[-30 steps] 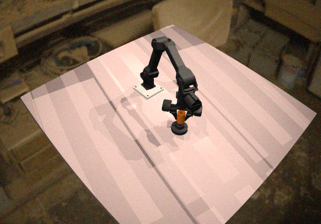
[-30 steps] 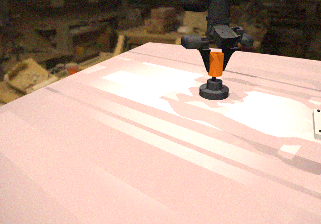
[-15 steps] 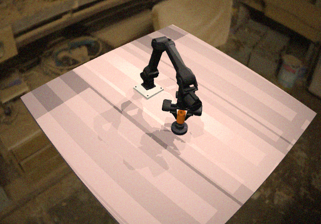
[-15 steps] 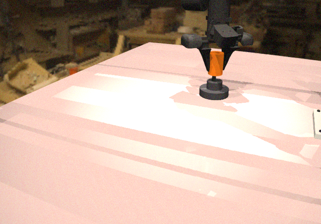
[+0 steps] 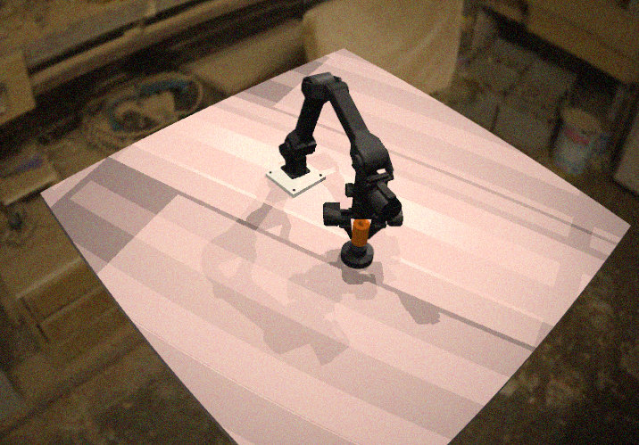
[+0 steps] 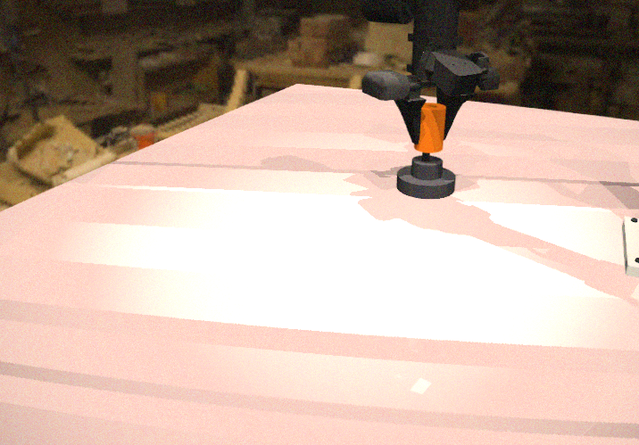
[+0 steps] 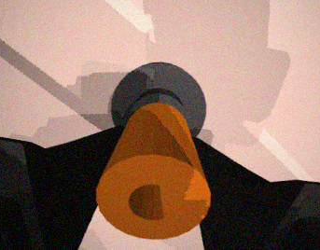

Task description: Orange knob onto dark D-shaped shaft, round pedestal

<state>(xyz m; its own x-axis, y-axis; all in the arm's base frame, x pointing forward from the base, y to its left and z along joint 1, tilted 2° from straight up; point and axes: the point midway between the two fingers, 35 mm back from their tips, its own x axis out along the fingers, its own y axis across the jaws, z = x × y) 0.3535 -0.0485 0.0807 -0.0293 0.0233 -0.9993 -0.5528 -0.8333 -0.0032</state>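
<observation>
Now: gripper tip 20 mm below the orange knob. Also, from my gripper tip: pedestal (40 mm below).
</observation>
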